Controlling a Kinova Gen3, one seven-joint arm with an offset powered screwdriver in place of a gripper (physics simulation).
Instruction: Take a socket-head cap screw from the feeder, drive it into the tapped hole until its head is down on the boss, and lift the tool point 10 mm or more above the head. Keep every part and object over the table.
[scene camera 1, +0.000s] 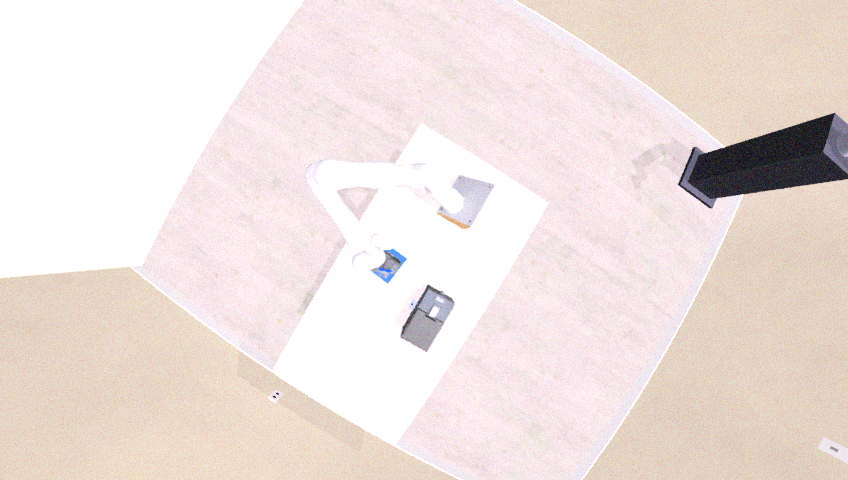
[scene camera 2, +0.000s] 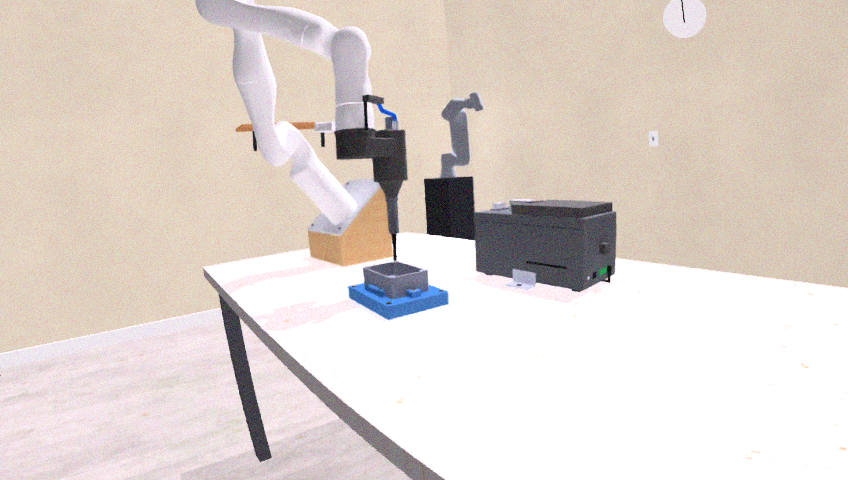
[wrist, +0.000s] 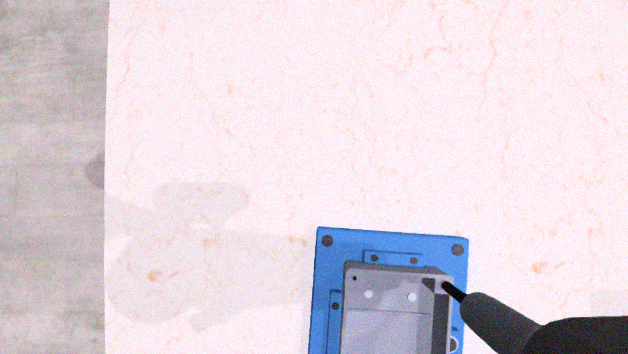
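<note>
My gripper, a black screwdriver, points straight down in scene camera 2. Its thin tip is over a corner of the open grey housing. In the wrist view the tip overlaps the upper right corner boss and hides any hole there; I cannot tell if it touches or if a screw is on it. A small dark hole shows in the upper left corner. The housing sits in the blue fixture. The dark feeder stands apart from it.
A small pale bracket stands by the feeder's side. The arm's wooden base with a grey top plate stands behind the fixture in scene camera 2. The long edge of the white table runs near the fixture.
</note>
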